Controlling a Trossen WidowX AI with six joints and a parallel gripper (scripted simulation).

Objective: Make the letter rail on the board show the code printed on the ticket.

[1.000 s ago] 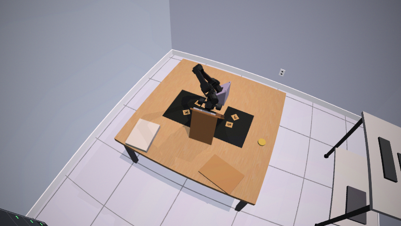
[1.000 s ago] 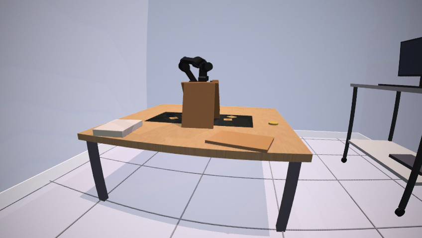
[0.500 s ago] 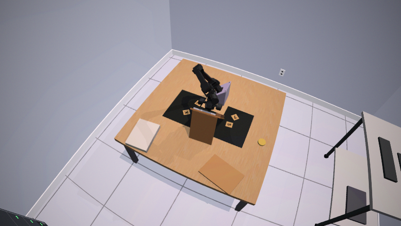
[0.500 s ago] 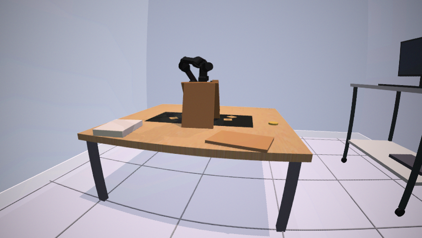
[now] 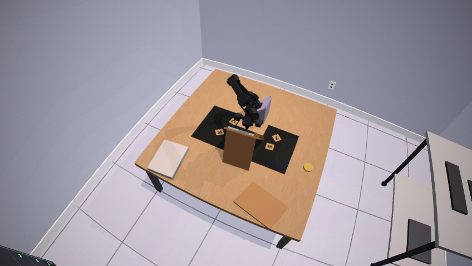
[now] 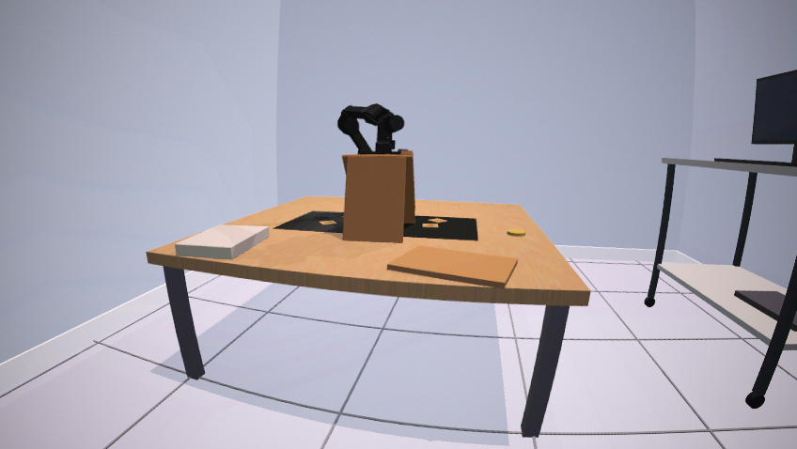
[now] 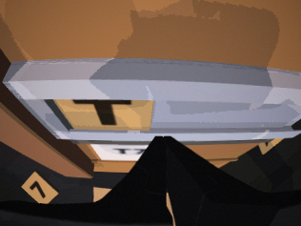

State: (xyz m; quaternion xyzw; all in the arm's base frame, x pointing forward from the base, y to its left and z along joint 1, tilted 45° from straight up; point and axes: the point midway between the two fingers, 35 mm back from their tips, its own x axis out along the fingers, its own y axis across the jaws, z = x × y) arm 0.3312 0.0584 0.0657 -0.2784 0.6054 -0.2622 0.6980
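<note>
The white ticket is 4 cm behind my gripper tip, 2 cm to the left of it and 9 cm below it. From my gripper tip the other things lie so: thin panel: 42 cm ahead, 24 cm to the left, 19 cm below; then white slab: 32 cm ahead, 49 cm to the right, 18 cm below.
</note>
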